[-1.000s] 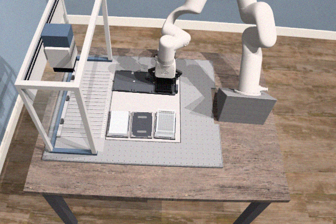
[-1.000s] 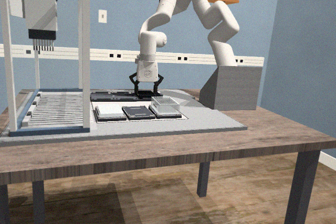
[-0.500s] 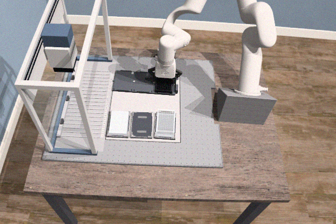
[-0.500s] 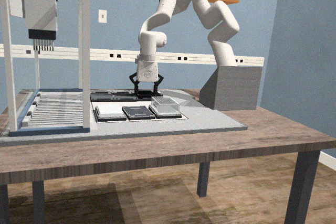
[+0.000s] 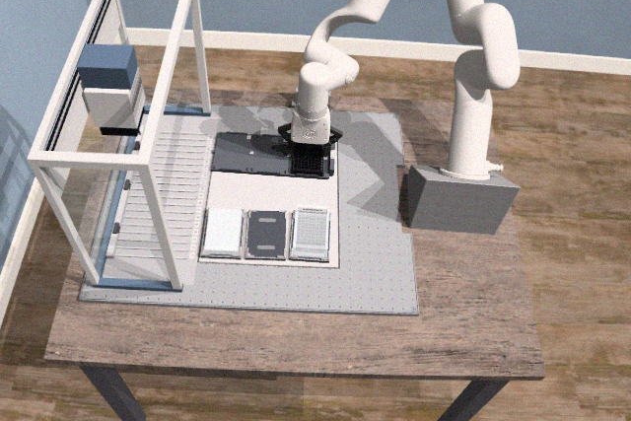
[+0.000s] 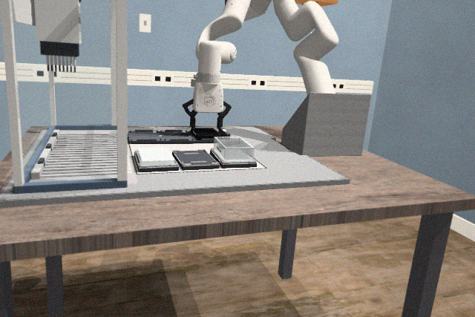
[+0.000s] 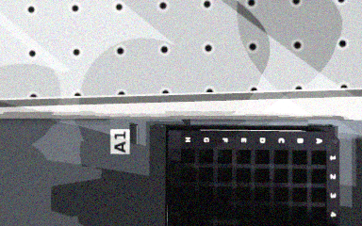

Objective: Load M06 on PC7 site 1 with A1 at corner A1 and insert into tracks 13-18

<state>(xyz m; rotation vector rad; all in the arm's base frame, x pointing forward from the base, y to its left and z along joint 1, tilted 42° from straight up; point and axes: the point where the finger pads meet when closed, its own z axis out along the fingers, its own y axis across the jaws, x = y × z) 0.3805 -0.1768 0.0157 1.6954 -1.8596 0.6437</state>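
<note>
The black 96-well plate M06 is 30 mm below my hand. From my hand the other things lie so: clear deep-well block M09: 250 mm to the left, 10 mm below; dark nest S2: 110 mm ahead, 250 mm to the left, 40 mm below; dark plate carrier PC7: 100 mm ahead, 10 mm to the right, 30 mm below.
</note>
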